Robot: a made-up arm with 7 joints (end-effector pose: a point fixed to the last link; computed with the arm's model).
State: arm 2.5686 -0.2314 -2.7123 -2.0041 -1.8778 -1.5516 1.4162
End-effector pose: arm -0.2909 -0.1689 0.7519 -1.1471 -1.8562 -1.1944
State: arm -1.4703 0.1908 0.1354 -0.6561 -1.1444 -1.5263 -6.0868
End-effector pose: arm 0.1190 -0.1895 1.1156 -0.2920 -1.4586 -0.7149
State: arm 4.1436 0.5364 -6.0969 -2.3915 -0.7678 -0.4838 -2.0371
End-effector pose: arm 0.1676 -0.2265 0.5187 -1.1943 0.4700 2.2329
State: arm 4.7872 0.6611 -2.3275 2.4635 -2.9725 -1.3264 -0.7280
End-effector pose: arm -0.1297 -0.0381 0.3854 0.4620 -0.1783 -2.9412
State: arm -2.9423 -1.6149 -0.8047 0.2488 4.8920 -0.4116 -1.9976
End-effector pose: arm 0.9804 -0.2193 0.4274 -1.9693 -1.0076 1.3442
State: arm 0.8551 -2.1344 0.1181 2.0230 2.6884 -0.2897 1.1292
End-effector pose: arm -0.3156 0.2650 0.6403 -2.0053 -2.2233 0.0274
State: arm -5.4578 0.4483 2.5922 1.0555 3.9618 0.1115 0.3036
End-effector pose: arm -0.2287 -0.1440 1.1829 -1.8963 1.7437 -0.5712
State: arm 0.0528 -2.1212 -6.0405 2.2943 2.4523 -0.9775 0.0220
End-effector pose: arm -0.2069 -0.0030 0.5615 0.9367 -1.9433 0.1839
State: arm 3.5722 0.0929 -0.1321 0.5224 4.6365 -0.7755 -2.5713
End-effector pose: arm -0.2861 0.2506 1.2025 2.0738 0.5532 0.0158
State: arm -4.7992 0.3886 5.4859 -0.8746 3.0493 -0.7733 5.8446
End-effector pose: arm -0.2359 -0.1486 1.2281 -0.2948 -3.0786 -0.4216
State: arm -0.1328 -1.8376 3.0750 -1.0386 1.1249 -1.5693 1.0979
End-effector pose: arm -0.6602 -0.2123 0.5444 -1.3490 -1.4498 -0.4973
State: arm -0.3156 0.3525 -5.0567 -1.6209 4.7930 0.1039 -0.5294
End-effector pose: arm -0.1877 0.4858 0.7986 1.2663 1.0055 -0.1779
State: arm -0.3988 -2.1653 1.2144 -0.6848 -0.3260 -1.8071 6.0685
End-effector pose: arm -0.5076 0.0999 -0.1852 -1.1997 -1.7485 2.0537
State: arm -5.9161 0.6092 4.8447 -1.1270 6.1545 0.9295 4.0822
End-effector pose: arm 0.2379 -0.5241 1.0096 0.1925 -2.7401 -0.5253
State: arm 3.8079 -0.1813 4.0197 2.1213 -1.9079 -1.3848 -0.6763
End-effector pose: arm -0.1273 -0.3531 0.4968 -1.0461 1.0304 -1.3625
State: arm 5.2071 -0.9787 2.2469 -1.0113 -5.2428 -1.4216 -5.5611
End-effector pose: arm -0.3447 -0.1700 0.9625 -0.6901 -2.3461 1.1421
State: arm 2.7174 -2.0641 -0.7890 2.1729 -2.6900 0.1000 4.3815
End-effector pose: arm 0.3998 -0.1692 0.5548 -1.8289 -1.6660 -0.4939
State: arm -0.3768 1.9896 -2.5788 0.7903 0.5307 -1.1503 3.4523
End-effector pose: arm 0.8163 0.3903 0.1838 0.9862 -1.0429 -1.6632
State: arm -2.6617 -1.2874 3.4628 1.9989 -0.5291 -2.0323 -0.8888
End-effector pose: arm 0.3673 -0.3978 0.1594 -2.1655 0.4798 1.0002
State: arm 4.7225 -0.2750 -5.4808 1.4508 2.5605 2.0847 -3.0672
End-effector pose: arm 0.2950 -0.0352 0.9608 -1.9791 -0.5547 -0.4699
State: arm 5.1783 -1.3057 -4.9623 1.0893 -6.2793 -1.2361 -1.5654
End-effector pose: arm -0.0429 -0.8340 0.6047 -1.7779 -1.2651 -1.6319
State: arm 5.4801 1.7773 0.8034 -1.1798 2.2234 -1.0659 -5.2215
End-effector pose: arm 0.2694 0.7871 0.3861 0.3668 -1.4418 2.4136
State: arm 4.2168 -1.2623 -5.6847 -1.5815 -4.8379 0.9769 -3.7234
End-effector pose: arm 0.1627 -0.5937 0.0000 -0.7965 0.1968 2.9077
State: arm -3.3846 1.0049 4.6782 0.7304 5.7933 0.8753 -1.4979
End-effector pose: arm -0.4953 -0.5429 0.7861 -1.3168 -1.4491 -0.5157
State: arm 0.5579 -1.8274 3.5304 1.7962 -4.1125 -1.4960 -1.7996
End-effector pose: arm -0.1311 0.1032 -0.1290 -1.3217 -0.6839 -0.6013
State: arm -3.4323 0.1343 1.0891 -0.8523 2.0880 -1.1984 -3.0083
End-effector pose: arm 0.0113 -0.3152 1.1449 0.3433 2.2216 1.0008
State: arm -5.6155 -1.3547 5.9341 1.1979 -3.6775 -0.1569 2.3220
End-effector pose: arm -0.3059 0.4554 0.9562 2.6511 1.0610 -0.4959
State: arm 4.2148 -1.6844 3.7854 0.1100 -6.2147 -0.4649 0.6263
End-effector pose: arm 0.4937 -0.8807 0.2290 1.0033 -1.9169 -1.7996
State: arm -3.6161 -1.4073 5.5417 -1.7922 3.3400 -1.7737 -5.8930
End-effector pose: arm 0.3647 0.5392 0.1600 2.1000 1.1356 -1.7775
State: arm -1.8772 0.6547 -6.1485 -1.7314 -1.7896 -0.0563 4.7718
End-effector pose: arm 0.0289 -0.2179 0.9613 -1.8741 1.1892 0.9236
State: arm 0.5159 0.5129 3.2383 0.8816 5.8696 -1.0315 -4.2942
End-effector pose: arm 0.2000 -0.0129 1.2241 -2.4352 -1.1366 0.9322
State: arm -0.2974 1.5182 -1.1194 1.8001 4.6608 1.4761 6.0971
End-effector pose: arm 0.2362 0.5106 0.3051 2.4372 -1.1432 0.5324
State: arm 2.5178 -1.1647 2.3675 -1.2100 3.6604 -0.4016 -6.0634
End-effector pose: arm 0.6403 0.0061 0.9036 0.3847 -2.2657 -0.5669
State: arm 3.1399 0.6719 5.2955 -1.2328 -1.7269 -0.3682 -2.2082
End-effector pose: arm -0.2313 0.4887 0.9782 1.4611 1.4976 -0.8907
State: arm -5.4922 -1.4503 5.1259 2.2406 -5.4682 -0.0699 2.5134
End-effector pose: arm 0.2172 0.3431 0.5259 -1.1647 -1.5207 1.0672
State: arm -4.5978 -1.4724 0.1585 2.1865 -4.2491 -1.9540 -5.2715
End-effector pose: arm 0.0923 0.1734 0.5984 -0.2379 -1.1157 0.0095
